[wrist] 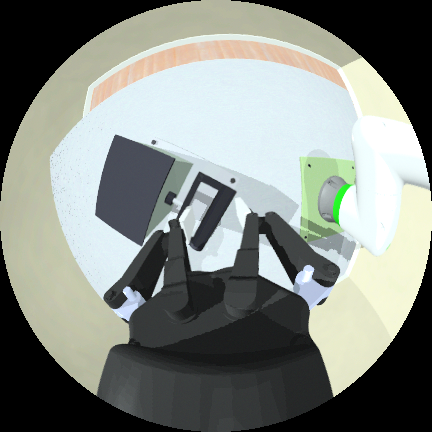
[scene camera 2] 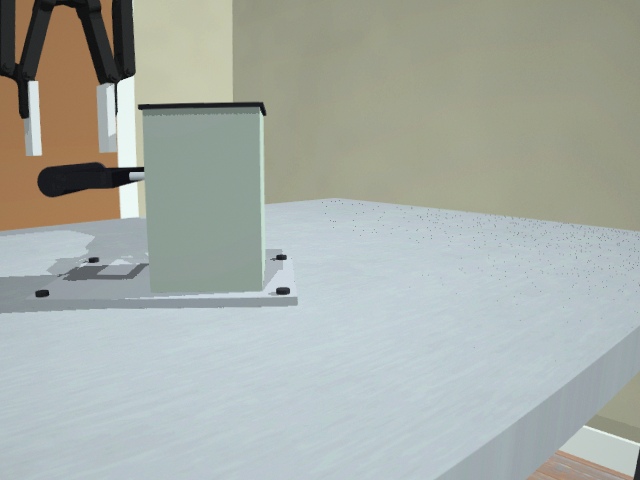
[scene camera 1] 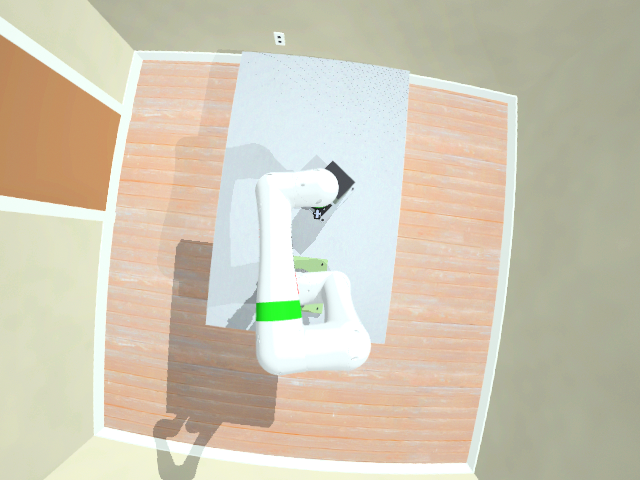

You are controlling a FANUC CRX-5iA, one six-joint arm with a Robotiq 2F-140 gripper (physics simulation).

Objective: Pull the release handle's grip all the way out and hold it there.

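Note:
The release handle is a black frame with a thick grip bar (scene camera 2: 69, 179) (wrist: 214, 219). It sticks out sideways on a light rod (scene camera 2: 136, 176) from a pale green housing (scene camera 2: 204, 201) with a dark lid (scene camera 1: 342, 178) (scene camera 2: 201, 106) (wrist: 134, 187). A short stretch of rod shows between housing and handle. My gripper (scene camera 2: 70, 153) (wrist: 214, 210) is partly open and empty, pointing down. Its white fingertips hang a little above the handle in scene camera 2. In the wrist view they appear on either side of the grip bar, one by the frame's opening. The arm hides most of the handle in scene camera 1.
The housing stands on a bolted base plate (scene camera 2: 217, 301) on the pale table (scene camera 1: 361, 289) (scene camera 2: 336, 387). The arm's light green mounting plate (scene camera 1: 311, 262) (wrist: 311, 175) and white lower arm (wrist: 372, 200) are to the right in the wrist view.

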